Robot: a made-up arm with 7 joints. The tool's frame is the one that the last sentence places. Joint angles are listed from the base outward.
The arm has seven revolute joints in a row. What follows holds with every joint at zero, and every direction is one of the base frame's. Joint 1 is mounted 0.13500 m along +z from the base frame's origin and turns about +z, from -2.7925 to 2.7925 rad. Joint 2 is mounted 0.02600 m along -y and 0.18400 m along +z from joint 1 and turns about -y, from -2.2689 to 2.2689 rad. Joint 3 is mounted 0.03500 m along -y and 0.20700 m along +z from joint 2 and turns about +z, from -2.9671 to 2.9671 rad. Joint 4 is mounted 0.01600 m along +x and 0.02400 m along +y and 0.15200 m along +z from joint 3 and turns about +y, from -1.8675 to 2.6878 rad. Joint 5 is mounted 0.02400 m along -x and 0.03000 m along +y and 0.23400 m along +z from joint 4 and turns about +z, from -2.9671 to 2.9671 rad. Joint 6 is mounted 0.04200 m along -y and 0.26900 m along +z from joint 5 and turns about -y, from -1.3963 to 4.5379 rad. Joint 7 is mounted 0.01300 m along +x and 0.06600 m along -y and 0.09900 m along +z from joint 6 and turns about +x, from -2.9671 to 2.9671 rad. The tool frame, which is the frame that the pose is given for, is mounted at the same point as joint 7; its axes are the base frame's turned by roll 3.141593, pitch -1.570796 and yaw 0.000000 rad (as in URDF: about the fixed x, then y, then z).
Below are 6 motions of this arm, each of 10 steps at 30 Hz.
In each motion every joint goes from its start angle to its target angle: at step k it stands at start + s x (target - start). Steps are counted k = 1, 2, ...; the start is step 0. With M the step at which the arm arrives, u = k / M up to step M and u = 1 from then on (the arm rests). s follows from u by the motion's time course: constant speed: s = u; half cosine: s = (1 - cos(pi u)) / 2; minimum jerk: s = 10 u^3 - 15 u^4 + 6 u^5.
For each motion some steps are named. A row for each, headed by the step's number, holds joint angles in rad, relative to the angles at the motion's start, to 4 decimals.
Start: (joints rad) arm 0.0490 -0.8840 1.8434 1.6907 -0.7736 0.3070 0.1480
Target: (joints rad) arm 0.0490 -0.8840 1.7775 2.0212 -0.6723 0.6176 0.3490
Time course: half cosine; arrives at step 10
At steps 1, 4, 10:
1: 0.0000 0.0000 -0.0016 0.0081 0.0025 0.0076 0.0049
4: 0.0000 0.0000 -0.0228 0.1142 0.0350 0.1073 0.0694
10: 0.0000 0.0000 -0.0659 0.3305 0.1013 0.3106 0.2010

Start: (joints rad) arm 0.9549 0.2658 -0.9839 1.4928 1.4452 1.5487 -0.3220
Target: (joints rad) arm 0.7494 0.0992 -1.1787 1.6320 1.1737 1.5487 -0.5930
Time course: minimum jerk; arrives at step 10
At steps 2, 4, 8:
2: -0.0119 -0.0096 -0.0113 0.0081 -0.0157 0.0000 -0.0157
4: -0.0652 -0.0529 -0.0618 0.0442 -0.0862 0.0000 -0.0860
8: -0.1936 -0.1570 -0.1835 0.1311 -0.2558 0.0000 -0.2553

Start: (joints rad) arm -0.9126 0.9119 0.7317 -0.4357 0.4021 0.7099 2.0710
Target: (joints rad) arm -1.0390 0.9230 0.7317 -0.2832 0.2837 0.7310 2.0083
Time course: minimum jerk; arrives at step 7
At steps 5, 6, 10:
5: -0.1081 0.0095 0.0000 0.1304 -0.1013 0.0180 -0.0536
6: -0.1235 0.0108 0.0000 0.1490 -0.1156 0.0206 -0.0612
10: -0.1264 0.0111 0.0000 0.1525 -0.1184 0.0211 -0.0627

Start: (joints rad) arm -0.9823 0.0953 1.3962 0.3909 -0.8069 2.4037 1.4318
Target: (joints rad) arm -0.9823 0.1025 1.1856 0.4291 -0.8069 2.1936 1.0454
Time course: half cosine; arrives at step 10
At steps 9, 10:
9: 0.0000 0.0070 -0.2054 0.0373 0.0000 -0.2050 -0.3769
10: 0.0000 0.0072 -0.2106 0.0382 0.0000 -0.2101 -0.3864

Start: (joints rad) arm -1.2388 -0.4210 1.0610 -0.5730 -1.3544 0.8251 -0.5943
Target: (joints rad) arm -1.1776 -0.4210 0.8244 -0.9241 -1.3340 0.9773 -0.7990
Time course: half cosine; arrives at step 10
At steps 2, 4, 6, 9, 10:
2: 0.0058 0.0000 -0.0226 -0.0335 0.0019 0.0145 -0.0195
4: 0.0211 0.0000 -0.0817 -0.1213 0.0070 0.0526 -0.0707
6: 0.0401 0.0000 -0.1549 -0.2298 0.0134 0.0996 -0.1340
9: 0.0597 0.0000 -0.2308 -0.3425 0.0199 0.1485 -0.1997
10: 0.0612 0.0000 -0.2366 -0.3511 0.0204 0.1522 -0.2047

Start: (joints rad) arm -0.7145 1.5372 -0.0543 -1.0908 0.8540 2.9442 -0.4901
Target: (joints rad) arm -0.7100 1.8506 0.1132 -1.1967 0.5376 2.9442 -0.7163
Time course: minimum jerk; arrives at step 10
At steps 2, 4, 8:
2: 0.0003 0.0182 0.0097 -0.0061 -0.0183 0.0000 -0.0131
4: 0.0014 0.0995 0.0532 -0.0336 -0.1004 0.0000 -0.0718
8: 0.0042 0.2952 0.1578 -0.0998 -0.2981 0.0000 -0.2131

